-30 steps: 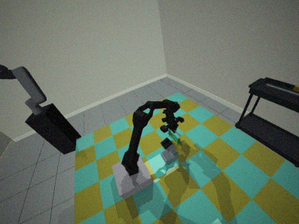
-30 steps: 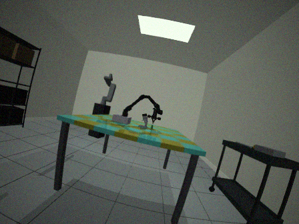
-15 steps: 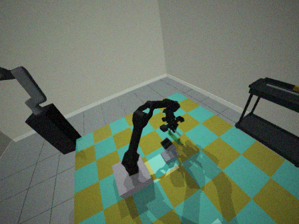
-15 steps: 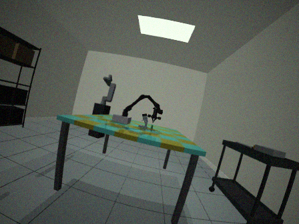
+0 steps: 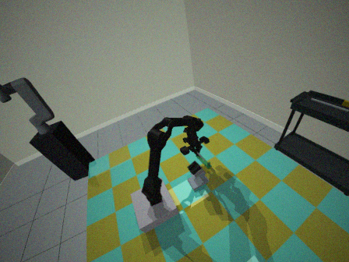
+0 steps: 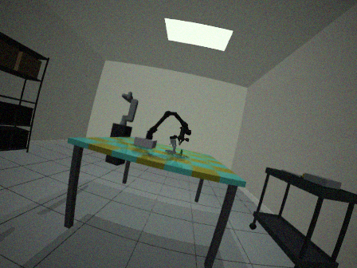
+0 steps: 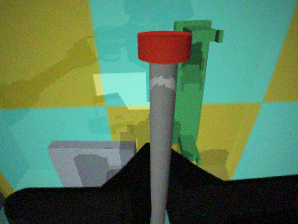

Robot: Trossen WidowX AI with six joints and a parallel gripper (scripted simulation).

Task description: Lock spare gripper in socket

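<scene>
The socket lies 50 mm behind my gripper tip, 110 mm to the right of it and 30 mm below it. Also, from my gripper tip: spare gripper (60 mm behind, 120 mm to the right, 40 mm above); green stand (40 mm ahead, 10 mm to the left, 60 mm below).
</scene>
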